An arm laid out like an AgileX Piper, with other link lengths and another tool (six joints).
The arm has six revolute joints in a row. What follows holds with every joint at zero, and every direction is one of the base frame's. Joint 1 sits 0.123 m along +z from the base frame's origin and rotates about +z. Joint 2 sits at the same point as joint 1 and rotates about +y. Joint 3 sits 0.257 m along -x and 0.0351 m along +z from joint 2 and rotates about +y. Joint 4 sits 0.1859 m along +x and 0.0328 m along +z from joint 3 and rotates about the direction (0.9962, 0, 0.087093). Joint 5 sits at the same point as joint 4 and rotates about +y. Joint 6 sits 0.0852 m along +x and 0.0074 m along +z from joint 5 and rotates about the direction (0.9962, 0, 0.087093). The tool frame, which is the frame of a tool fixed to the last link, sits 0.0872 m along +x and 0.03 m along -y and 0.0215 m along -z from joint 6; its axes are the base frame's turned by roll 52.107, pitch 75.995 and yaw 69.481 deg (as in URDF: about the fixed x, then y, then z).
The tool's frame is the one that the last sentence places.
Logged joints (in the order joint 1, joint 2, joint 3, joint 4, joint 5, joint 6), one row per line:
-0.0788 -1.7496 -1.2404 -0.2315 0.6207 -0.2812
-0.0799 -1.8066 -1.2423 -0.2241 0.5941 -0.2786
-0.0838 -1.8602 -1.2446 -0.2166 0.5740 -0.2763
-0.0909 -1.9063 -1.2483 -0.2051 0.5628 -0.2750
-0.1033 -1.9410 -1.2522 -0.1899 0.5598 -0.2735
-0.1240 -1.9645 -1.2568 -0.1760 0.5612 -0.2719
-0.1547 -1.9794 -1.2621 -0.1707 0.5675 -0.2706
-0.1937 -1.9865 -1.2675 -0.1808 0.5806 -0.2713
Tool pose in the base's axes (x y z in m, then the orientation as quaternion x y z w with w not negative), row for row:
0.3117 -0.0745 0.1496 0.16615 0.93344 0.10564 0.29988
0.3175 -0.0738 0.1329 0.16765 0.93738 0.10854 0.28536
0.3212 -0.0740 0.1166 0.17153 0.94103 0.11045 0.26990
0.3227 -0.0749 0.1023 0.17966 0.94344 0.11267 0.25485
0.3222 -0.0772 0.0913 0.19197 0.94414 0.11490 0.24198
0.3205 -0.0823 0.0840 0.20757 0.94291 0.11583 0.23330
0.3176 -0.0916 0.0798 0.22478 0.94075 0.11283 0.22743
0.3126 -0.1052 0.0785 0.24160 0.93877 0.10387 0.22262
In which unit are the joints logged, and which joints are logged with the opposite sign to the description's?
The joints are logged in radians. Opposite sign: joint 2, joint 6.
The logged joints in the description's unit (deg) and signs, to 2 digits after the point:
-4.51 100.24 -71.07 -13.26 35.56 16.11
-4.58 103.51 -71.18 -12.84 34.04 15.96
-4.80 106.58 -71.31 -12.41 32.89 15.83
-5.21 109.22 -71.52 -11.75 32.25 15.76
-5.92 111.21 -71.75 -10.88 32.07 15.67
-7.10 112.56 -72.01 -10.08 32.15 15.58
-8.86 113.41 -72.31 -9.78 32.52 15.50
-11.10 113.82 -72.62 -10.36 33.27 15.54

